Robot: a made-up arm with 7 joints. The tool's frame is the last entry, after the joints. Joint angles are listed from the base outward. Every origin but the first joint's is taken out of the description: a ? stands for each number. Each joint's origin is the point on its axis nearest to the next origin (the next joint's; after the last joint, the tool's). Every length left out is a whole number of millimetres.
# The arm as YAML. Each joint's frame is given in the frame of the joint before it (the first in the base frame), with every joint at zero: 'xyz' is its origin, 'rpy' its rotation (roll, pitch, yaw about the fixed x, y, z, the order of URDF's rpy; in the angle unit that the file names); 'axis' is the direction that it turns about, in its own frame. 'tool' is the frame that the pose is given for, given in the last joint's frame.
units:
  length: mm
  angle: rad
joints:
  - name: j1
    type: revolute
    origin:
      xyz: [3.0, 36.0, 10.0]
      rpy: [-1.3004, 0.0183, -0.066]
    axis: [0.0, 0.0, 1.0]
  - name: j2
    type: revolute
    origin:
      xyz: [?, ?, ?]
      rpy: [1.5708, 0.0, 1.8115]
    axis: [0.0, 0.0, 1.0]
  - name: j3
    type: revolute
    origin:
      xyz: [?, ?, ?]
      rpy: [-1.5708, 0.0, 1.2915]
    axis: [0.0, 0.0, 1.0]
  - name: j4
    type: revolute
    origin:
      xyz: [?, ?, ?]
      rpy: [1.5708, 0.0, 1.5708]
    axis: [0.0, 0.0, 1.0]
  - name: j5
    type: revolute
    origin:
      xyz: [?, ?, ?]
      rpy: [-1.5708, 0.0, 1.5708]
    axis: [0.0, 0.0, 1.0]
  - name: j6
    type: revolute
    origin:
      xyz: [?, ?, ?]
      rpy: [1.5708, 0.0, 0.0]
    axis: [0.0, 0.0, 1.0]
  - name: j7
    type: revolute
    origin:
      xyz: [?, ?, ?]
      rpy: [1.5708, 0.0, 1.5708]
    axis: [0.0, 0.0, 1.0]
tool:
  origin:
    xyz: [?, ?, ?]
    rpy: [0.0, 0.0, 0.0]
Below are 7 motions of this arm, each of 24 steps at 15 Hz.
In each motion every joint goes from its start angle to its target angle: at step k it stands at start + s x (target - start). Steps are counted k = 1, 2, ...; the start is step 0. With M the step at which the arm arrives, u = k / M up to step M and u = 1 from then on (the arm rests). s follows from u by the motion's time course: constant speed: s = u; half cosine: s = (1 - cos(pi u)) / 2; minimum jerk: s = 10 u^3 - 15 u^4 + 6 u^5.
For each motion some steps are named. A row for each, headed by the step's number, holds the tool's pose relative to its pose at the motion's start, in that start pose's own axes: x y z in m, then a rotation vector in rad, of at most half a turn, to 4 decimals.
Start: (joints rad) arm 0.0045 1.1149 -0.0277 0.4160 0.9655 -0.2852 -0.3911
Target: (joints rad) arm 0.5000 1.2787 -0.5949 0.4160 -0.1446 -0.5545 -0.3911
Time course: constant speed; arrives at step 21
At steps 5, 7, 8, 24:
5: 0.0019 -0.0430 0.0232 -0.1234 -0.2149 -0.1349
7: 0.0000 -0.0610 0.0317 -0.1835 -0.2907 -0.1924
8: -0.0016 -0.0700 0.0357 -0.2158 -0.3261 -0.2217
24: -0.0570 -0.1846 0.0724 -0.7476 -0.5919 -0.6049

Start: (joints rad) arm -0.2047 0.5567 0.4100 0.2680 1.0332 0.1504 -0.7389
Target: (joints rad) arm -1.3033 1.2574 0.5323 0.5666 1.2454 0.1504 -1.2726
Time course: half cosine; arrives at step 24
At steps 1, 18, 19, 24:
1: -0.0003 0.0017 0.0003 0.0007 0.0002 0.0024
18: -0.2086 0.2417 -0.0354 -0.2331 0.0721 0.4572
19: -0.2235 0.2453 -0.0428 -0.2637 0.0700 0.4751
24: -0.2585 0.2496 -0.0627 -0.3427 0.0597 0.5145

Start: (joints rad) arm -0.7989 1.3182 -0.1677 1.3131 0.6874 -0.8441 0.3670
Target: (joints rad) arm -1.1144 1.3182 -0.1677 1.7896 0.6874 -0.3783 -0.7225
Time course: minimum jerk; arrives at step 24
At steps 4, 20, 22, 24:
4: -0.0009 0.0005 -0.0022 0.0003 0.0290 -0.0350
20: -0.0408 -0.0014 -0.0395 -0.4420 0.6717 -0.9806
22: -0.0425 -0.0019 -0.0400 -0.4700 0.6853 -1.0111
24: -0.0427 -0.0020 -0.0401 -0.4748 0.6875 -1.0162

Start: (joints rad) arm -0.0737 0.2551 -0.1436 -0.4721 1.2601 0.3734 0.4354
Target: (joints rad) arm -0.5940 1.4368 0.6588 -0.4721 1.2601 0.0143 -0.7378
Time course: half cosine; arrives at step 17
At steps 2, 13, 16, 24:
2: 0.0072 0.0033 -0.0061 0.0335 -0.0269 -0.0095
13: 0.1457 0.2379 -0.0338 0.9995 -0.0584 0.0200
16: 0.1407 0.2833 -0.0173 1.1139 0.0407 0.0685
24: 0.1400 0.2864 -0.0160 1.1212 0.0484 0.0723

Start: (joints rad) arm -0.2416 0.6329 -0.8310 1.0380 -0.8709 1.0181 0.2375
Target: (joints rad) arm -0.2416 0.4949 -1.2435 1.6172 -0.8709 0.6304 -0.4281
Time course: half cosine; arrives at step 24
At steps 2, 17, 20, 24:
2: 0.0015 0.0001 -0.0010 0.0007 0.0023 -0.0052
17: 0.0469 0.0272 -0.0441 0.0565 0.0496 -0.1914
20: 0.0493 0.0351 -0.0494 0.0734 0.0482 -0.2138
24: 0.0499 0.0395 -0.0518 0.0835 0.0467 -0.2249

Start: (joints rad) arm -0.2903 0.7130 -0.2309 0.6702 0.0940 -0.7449 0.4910
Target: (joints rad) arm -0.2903 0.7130 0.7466 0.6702 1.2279 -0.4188 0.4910
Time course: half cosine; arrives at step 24
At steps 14, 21, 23, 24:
14: 0.0107 0.1026 -0.0200 0.6489 0.1179 0.1573
21: -0.0100 0.1599 -0.0287 0.9803 0.3103 0.2388
23: -0.0131 0.1655 -0.0294 1.0123 0.3345 0.2459
24: -0.0136 0.1662 -0.0295 1.0163 0.3376 0.2468

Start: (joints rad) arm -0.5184 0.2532 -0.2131 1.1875 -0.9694 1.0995 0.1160
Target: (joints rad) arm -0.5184 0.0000 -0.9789 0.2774 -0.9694 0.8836 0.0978
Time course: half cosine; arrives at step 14
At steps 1, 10, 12, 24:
1: -0.0001 -0.0029 0.0003 0.0151 -0.0060 0.0004
10: -0.0066 -0.1963 -0.0902 1.0036 -0.2599 -0.2557
12: -0.0108 -0.2199 -0.1271 1.1680 -0.2723 -0.3549
24: -0.0128 -0.2267 -0.1413 1.2252 -0.2739 -0.3940

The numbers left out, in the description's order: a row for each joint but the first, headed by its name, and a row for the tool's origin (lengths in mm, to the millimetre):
j2: -4.0 14.0 0.0
j3: 161.0 -41.0 0.0
j4: 3.0 -17.0 0.0
j5: -181.0 -15.0 0.0
j6: 0.0 0.0 0.0
j7: 0.0 48.0 0.0
tool: 0.0 0.0 0.0

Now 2 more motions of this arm.
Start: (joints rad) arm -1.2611 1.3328 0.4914 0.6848 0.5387 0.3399 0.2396
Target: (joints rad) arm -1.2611 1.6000 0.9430 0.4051 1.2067 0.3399 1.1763
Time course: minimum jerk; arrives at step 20
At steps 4, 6, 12, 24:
4: 0.0034 0.0111 0.0010 0.0167 -0.0095 0.1001
6: 0.0087 0.0317 0.0025 0.0471 -0.0266 0.2830
12: 0.0154 0.1373 0.0069 0.2102 -0.1080 1.1974
24: 0.0030 0.2011 0.0066 0.3389 -0.1602 1.7547

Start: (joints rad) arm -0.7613 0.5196 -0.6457 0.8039 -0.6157 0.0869 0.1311
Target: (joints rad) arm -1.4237 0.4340 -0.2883 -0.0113 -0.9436 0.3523 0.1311
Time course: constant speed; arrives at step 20
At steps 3, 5, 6, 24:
3: 0.0000 -0.0102 0.0648 -0.0839 -0.1701 -0.0612
5: -0.0070 -0.0162 0.1073 -0.1323 -0.2837 -0.1099
6: -0.0125 -0.0189 0.1281 -0.1541 -0.3405 -0.1364
24: -0.2024 -0.0404 0.3324 -0.2498 -1.1283 -0.6187

